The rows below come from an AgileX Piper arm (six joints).
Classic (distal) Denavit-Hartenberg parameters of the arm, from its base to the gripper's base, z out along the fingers. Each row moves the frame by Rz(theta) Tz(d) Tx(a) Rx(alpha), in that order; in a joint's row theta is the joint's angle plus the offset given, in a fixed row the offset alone. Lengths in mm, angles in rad.
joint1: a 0  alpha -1.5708  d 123  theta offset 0
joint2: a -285  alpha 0  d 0  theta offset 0.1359
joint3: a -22  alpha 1.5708  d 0  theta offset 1.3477
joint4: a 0  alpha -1.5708  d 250.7  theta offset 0
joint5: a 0  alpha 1.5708  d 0  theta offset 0
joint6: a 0  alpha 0  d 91  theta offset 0
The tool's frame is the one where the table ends.
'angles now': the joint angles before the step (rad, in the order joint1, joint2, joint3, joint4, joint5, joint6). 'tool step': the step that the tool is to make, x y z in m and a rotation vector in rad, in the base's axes. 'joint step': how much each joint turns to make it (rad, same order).
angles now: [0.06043, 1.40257, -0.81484, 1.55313, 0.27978, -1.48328]
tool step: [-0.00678, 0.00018, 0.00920, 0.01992, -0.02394, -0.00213]
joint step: [-0.00003, -0.03841, 0.00669, -0.00497, 0.00686, 0.02319]
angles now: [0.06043, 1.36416, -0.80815, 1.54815, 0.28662, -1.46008]
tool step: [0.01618, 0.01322, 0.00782, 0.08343, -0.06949, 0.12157]
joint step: [-0.00001, 0.06540, -0.06045, 0.19621, 0.15048, -0.19283]
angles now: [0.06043, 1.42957, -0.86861, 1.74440, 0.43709, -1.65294]
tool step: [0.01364, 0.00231, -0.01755, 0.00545, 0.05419, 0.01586]
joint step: [-0.00001, 0.07706, -0.02012, 0.00001, 0.01838, -0.00002]
